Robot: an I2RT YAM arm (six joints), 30 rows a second.
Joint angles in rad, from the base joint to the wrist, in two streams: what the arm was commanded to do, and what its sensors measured. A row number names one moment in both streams.
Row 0, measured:
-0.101, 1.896, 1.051, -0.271, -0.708, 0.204
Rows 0 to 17, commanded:
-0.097, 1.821, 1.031, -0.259, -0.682, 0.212
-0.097, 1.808, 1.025, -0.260, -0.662, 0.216
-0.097, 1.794, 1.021, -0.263, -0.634, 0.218
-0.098, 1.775, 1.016, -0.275, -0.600, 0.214
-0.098, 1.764, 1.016, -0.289, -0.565, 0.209
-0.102, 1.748, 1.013, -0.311, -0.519, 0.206
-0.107, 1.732, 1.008, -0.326, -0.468, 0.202
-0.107, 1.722, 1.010, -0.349, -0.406, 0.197
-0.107, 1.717, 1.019, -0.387, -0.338, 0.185
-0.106, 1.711, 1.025, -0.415, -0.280, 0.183
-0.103, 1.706, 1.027, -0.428, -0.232, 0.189
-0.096, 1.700, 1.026, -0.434, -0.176, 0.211
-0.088, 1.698, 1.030, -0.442, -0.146, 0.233
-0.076, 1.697, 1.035, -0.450, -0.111, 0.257
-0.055, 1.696, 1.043, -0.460, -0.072, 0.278
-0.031, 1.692, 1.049, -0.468, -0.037, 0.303
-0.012, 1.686, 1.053, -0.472, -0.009, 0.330
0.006, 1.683, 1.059, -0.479, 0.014, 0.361
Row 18, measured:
-0.045, 1.713, 1.026, -0.433, -0.138, 0.274
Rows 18 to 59, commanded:
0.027, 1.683, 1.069, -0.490, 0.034, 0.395
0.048, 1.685, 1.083, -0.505, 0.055, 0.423
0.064, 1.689, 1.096, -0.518, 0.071, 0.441
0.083, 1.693, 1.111, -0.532, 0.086, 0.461
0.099, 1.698, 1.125, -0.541, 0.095, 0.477
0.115, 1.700, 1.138, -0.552, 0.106, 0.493
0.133, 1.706, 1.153, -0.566, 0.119, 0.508
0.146, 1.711, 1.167, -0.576, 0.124, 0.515
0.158, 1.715, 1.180, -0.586, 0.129, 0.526
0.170, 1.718, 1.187, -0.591, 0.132, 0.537
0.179, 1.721, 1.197, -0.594, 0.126, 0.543
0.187, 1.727, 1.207, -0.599, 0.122, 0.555
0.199, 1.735, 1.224, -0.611, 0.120, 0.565
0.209, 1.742, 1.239, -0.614, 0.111, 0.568
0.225, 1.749, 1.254, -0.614, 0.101, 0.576
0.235, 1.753, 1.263, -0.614, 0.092, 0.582
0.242, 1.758, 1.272, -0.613, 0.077, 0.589
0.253, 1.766, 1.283, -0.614, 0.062, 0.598
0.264, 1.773, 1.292, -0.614, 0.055, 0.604
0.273, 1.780, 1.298, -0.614, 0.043, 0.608
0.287, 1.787, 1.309, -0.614, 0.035, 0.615
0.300, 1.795, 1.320, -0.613, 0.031, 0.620
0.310, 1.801, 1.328, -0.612, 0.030, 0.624
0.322, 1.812, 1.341, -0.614, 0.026, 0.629
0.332, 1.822, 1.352, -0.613, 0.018, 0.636
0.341, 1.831, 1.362, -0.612, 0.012, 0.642
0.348, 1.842, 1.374, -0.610, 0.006, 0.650
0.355, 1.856, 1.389, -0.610, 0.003, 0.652
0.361, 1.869, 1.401, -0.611, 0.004, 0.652
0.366, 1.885, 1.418, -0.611, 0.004, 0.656
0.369, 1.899, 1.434, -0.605, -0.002, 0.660
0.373, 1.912, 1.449, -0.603, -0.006, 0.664
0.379, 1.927, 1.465, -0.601, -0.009, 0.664
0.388, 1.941, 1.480, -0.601, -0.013, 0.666
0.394, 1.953, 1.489, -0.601, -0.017, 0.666
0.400, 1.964, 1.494, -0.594, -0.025, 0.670
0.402, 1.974, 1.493, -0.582, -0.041, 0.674
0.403, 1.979, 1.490, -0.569, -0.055, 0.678
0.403, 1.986, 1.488, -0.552, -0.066, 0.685
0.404, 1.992, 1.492, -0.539, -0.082, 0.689
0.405, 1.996, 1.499, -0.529, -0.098, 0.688
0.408, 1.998, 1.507, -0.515, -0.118, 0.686
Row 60, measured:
0.400, 1.992, 1.478, -0.563, -0.054, 0.670
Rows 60 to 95, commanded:
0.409, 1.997, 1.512, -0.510, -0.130, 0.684
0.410, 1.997, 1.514, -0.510, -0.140, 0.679
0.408, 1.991, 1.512, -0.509, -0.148, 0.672
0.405, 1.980, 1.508, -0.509, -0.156, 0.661
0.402, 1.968, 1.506, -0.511, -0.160, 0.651
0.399, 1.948, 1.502, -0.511, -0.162, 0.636
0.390, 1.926, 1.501, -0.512, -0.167, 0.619
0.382, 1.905, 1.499, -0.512, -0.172, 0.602
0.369, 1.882, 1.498, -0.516, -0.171, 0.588
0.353, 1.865, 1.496, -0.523, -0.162, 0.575
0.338, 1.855, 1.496, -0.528, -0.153, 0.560
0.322, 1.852, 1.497, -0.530, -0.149, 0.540
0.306, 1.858, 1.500, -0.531, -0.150, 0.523
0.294, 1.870, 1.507, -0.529, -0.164, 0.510
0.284, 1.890, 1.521, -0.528, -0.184, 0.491
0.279, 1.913, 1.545, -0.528, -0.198, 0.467
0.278, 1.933, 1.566, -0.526, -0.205, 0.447
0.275, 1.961, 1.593, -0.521, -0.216, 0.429
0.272, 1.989, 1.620, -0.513, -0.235, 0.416
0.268, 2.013, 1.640, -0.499, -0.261, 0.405
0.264, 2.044, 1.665, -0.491, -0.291, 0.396
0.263, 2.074, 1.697, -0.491, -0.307, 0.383
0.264, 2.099, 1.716, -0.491, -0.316, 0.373
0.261, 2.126, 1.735, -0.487, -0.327, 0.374
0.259, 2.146, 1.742, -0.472, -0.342, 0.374
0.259, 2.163, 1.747, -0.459, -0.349, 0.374
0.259, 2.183, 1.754, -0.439, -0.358, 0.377
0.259, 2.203, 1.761, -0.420, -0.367, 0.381
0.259, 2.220, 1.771, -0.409, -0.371, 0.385
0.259, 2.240, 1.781, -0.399, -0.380, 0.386
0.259, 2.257, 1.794, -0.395, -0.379, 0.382
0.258, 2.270, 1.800, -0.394, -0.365, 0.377
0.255, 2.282, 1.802, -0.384, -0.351, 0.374
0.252, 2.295, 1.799, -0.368, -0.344, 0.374
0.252, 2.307, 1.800, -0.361, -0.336, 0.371
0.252, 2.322, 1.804, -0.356, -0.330, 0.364
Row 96, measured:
0.257, 2.300, 1.781, -0.403, -0.335, 0.390
